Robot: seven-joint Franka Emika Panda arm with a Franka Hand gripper.
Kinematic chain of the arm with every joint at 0, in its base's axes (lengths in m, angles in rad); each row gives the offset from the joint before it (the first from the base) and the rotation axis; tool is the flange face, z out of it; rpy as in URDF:
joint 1: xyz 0 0 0.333 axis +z
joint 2: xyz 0 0 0 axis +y
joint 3: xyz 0 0 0.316 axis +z
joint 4: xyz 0.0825 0 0 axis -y
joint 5: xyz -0.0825 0 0.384 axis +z
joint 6: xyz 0 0 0 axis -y
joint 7: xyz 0.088 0 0 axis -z
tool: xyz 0 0 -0.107 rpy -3.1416 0 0
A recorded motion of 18 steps. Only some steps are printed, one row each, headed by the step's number.
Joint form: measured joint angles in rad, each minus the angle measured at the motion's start. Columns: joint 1, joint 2, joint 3, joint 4, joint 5, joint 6, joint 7.
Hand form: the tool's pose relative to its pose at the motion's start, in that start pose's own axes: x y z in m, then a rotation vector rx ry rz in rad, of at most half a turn. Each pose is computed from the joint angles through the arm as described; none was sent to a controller.
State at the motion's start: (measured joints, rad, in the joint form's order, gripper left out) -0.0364 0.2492 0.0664 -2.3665 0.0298 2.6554 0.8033
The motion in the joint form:
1: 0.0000 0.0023 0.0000 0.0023 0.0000 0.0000 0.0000
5: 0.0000 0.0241 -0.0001 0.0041 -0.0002 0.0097 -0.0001
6: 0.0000 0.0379 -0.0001 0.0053 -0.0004 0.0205 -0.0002
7: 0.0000 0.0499 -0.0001 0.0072 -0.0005 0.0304 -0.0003
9: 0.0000 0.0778 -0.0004 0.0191 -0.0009 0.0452 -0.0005
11: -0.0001 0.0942 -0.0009 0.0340 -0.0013 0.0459 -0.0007
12: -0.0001 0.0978 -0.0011 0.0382 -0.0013 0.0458 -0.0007
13: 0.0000 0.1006 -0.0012 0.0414 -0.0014 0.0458 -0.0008
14: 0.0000 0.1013 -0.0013 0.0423 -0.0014 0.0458 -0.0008
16: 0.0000 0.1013 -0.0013 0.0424 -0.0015 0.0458 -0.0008
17: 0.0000 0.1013 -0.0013 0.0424 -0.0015 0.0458 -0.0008
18: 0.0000 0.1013 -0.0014 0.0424 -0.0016 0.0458 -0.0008
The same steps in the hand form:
1: 0.0004 -0.0005 0.0004 0.0001 -0.0001 0.0000
5: -0.0001 0.0005 0.0100 -0.0068 -0.0078 0.0006
6: -0.0002 0.0008 0.0157 -0.0077 -0.0093 0.0007
7: -0.0001 0.0008 0.0203 -0.0076 -0.0098 0.0009
9: 0.0018 -0.0007 0.0294 -0.0077 -0.0113 0.0015
11: 0.0046 -0.0032 0.0329 -0.0078 -0.0123 0.0019
12: 0.0055 -0.0040 0.0334 -0.0073 -0.0121 0.0021
13: 0.0061 -0.0046 0.0339 -0.0070 -0.0119 0.0020
14: 0.0063 -0.0048 0.0339 -0.0068 -0.0117 0.0021
16: 0.0064 -0.0048 0.0339 -0.0068 -0.0116 0.0020
17: 0.0064 -0.0048 0.0339 -0.0068 -0.0116 0.0020
18: 0.0064 -0.0048 0.0339 -0.0068 -0.0116 0.0020

